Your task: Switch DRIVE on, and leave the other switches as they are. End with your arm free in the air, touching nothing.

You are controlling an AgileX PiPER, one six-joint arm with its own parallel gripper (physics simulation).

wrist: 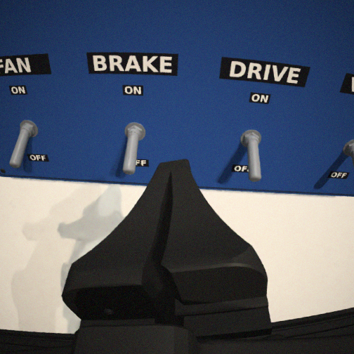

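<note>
The DRIVE switch (254, 160) is a grey toggle lever on the blue panel (195, 30), right of the middle of the wrist view. Its lever points down, toward OFF. The BRAKE switch (131, 152) and the FAN switch (21, 146) also point down. My gripper (176, 177) is shut and empty. Its tips show near the panel's lower edge, between the BRAKE and DRIVE levers and closer to BRAKE. I see no contact with a lever, but the distance from the tips to the panel is hard to tell.
Part of another switch (350, 148) shows at the right edge, beside an OFF label. A pale surface (310, 250) shows below the panel, with grey shadows on its left part.
</note>
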